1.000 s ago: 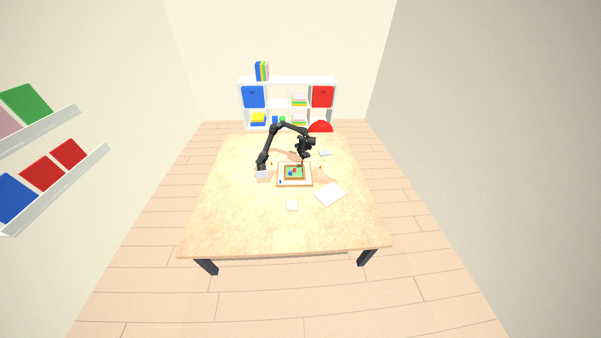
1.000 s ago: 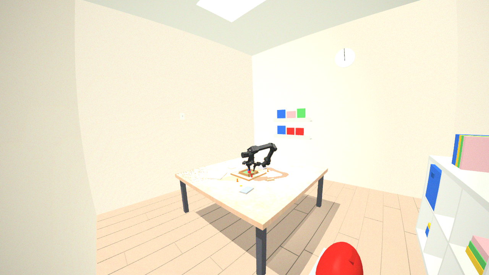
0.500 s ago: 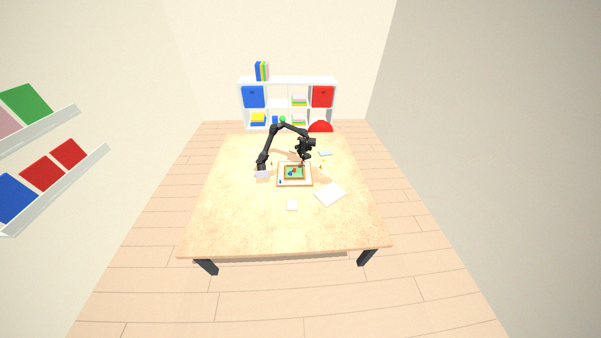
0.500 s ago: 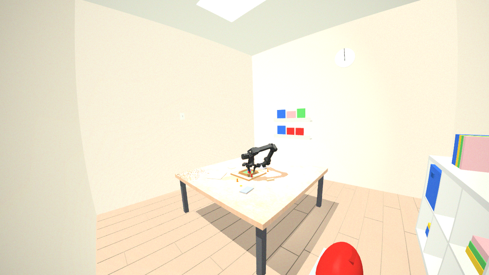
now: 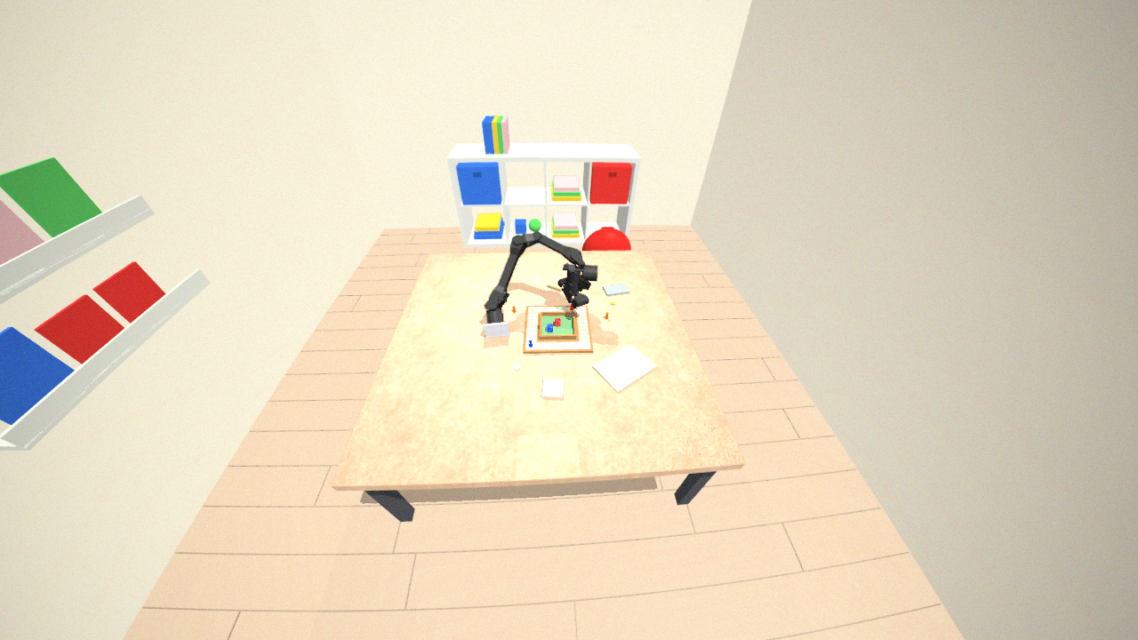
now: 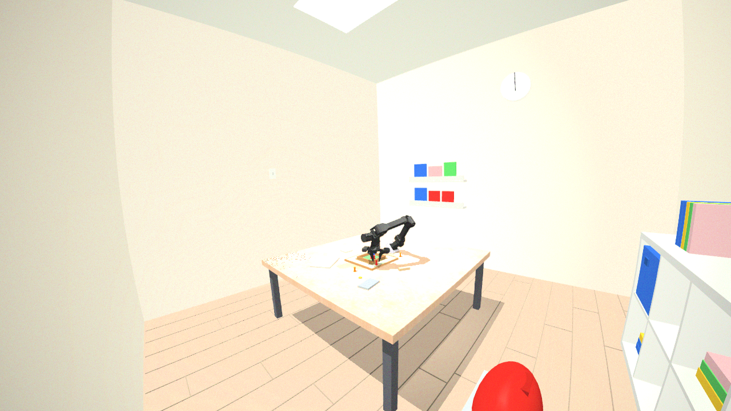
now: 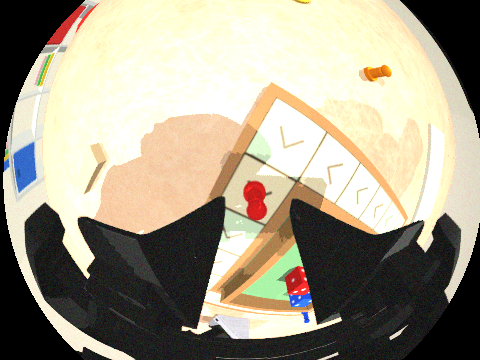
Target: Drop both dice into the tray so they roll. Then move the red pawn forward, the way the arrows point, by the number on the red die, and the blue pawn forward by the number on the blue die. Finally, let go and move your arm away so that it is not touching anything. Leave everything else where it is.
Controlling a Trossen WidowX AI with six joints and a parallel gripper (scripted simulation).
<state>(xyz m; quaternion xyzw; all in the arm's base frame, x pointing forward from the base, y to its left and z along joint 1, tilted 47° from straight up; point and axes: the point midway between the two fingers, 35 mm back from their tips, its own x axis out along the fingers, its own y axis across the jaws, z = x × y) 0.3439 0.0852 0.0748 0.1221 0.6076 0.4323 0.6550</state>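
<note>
Right now my gripper tip is 10 mm above the red pawn. Round my gripper tip: white sheet: 180 mm ahead, 340 mm to the right, 30 mm below; green tray: 70 mm behind, 110 mm to the right, 30 mm below; blue pawn: 190 mm behind, 220 mm to the right, 10 mm below.
</note>
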